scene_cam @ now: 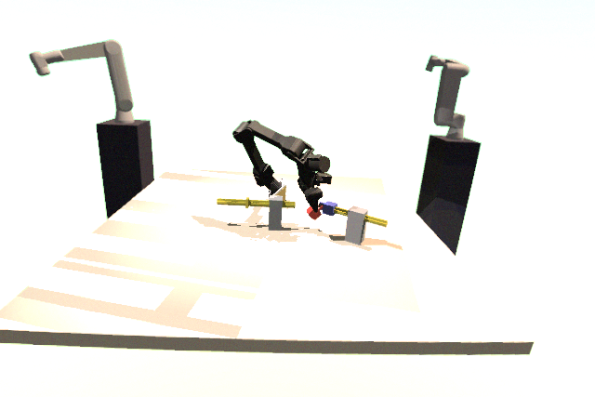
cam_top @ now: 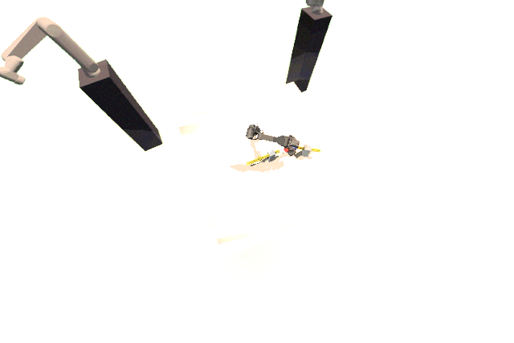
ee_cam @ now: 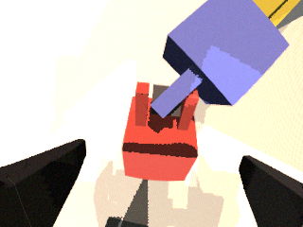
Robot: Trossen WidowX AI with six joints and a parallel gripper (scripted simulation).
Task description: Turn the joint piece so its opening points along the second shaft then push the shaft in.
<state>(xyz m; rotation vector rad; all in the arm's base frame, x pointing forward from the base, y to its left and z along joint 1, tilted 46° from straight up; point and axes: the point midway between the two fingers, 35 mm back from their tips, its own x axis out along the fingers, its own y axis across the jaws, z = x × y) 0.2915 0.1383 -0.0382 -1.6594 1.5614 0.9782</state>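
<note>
Right now my gripper tip is 2 cm above the red joint piece and 1 cm to the right of it.
</note>
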